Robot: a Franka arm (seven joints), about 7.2 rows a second.
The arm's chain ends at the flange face. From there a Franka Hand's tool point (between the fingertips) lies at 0.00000 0.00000 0.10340 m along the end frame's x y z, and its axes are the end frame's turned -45 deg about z.
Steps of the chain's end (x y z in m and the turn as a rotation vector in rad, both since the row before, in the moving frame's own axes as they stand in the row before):
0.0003, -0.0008, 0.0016, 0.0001, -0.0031, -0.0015
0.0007, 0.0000, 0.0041, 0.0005, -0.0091, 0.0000
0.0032, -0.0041, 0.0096, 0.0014, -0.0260, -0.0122
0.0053, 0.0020, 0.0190, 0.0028, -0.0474, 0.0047
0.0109, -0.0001, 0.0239, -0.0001, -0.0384, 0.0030
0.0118, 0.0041, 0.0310, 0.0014, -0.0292, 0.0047
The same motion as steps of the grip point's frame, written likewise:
0.0006, -0.0006, 0.0016, 0.0023, -0.0021, -0.0015
-0.0001, -0.0002, 0.0041, 0.0068, -0.0061, 0.0000
0.0034, -0.0026, 0.0096, 0.0194, -0.0174, -0.0122
-0.0009, 0.0015, 0.0189, 0.0355, -0.0315, 0.0047
0.0050, 0.0048, 0.0238, 0.0271, -0.0272, 0.0030
0.0034, 0.0090, 0.0310, 0.0216, -0.0197, 0.0047

